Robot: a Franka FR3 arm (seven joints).
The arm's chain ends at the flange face. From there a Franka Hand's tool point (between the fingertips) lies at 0.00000 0.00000 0.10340 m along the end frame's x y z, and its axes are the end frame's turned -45 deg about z.
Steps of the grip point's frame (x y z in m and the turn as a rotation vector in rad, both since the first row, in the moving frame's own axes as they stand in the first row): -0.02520 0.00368 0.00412 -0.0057 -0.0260 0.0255; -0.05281 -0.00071 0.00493 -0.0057 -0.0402 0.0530; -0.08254 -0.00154 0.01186 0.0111 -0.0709 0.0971; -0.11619 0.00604 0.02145 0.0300 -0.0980 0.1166; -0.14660 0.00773 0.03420 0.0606 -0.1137 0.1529; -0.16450 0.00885 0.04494 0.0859 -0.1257 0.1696
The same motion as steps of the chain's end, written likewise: -0.01370 0.01812 0.00416 -0.0224 -0.0144 0.0255; -0.03523 0.03355 0.00502 -0.0325 -0.0244 0.0530; -0.05326 0.05320 0.01213 -0.0423 -0.0580 0.0971; -0.06828 0.08202 0.02199 -0.0481 -0.0905 0.1166; -0.08524 0.10624 0.03506 -0.0375 -0.1232 0.1529; -0.09448 0.12100 0.04613 -0.0281 -0.1496 0.1696
